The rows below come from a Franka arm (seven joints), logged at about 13 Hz.
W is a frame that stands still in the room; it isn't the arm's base.
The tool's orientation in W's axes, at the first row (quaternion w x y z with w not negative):
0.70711, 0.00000, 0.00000, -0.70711
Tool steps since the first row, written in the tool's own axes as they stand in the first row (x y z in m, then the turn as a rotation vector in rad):
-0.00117, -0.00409, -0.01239, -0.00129, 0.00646, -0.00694
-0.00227, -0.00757, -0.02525, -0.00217, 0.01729, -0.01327
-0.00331, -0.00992, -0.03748, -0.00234, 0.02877, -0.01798
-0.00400, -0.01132, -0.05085, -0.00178, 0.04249, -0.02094
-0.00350, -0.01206, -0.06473, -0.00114, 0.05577, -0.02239
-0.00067, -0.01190, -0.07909, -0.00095, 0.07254, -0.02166
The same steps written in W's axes. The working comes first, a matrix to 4 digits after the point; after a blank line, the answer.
The tool's axes in the first row as the columns of a matrix, in W's axes (used below as rounded here):
0.0000, 1.0000, 0.0000
-1.0000, 0.0000, 0.0000
0.0000, 0.0000, 1.0000

-0.00409, 0.00117, -0.01239, 0.00646, 0.00129, -0.00694
-0.00757, 0.00227, -0.02525, 0.01729, 0.00217, -0.01327
-0.00992, 0.00331, -0.03748, 0.02877, 0.00234, -0.01798
-0.01132, 0.00400, -0.05085, 0.04249, 0.00178, -0.02094
-0.01206, 0.00350, -0.06473, 0.05577, 0.00114, -0.02239
-0.01190, 0.00067, -0.07909, 0.07254, 0.00095, -0.02166

